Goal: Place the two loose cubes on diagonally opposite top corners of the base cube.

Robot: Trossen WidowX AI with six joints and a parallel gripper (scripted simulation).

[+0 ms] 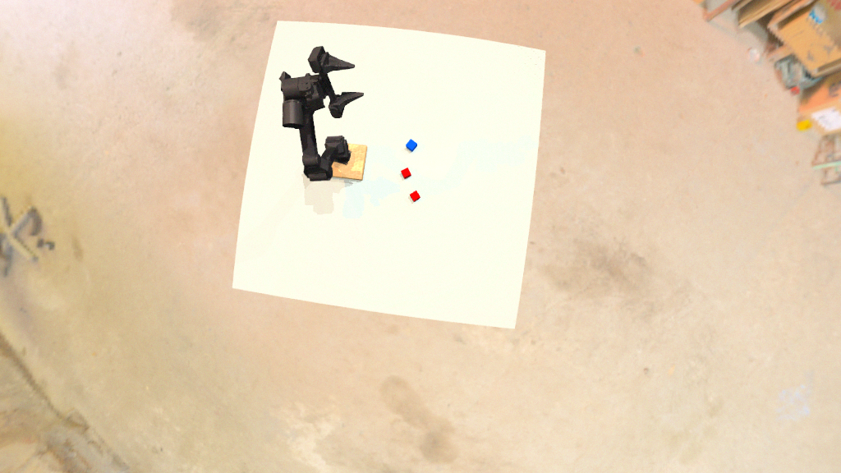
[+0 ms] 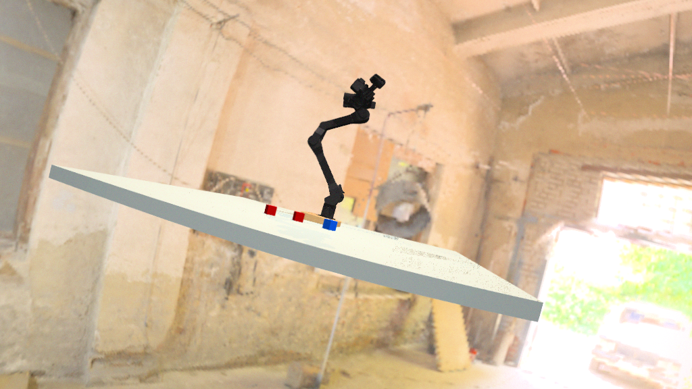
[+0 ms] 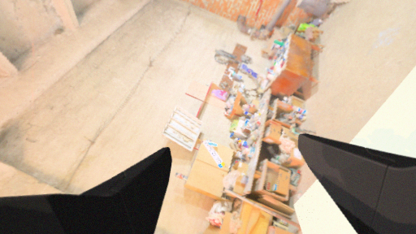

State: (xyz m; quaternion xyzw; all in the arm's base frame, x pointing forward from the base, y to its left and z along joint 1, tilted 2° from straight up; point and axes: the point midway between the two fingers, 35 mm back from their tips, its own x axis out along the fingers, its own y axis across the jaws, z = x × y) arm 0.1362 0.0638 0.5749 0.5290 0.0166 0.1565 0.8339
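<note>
My gripper tip is 590 mm above the blue cube, 110 mm short of it and 30 mm to the right of it.
</note>
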